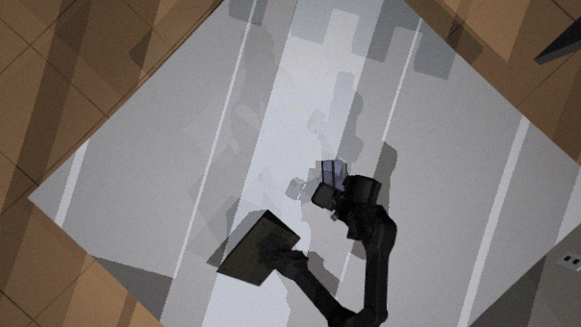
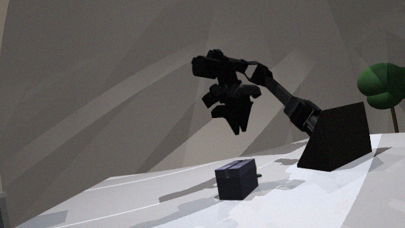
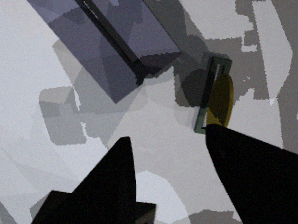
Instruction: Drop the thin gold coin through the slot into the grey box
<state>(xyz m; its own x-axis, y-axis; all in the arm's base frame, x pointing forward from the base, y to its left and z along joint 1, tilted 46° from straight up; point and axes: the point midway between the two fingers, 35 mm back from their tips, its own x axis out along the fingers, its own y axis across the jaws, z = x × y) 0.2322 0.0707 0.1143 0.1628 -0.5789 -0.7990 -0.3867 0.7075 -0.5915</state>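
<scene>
Now: gripper tip 110 mm above the gold coin, 60 mm to the left of it and 10 mm past it.
</scene>
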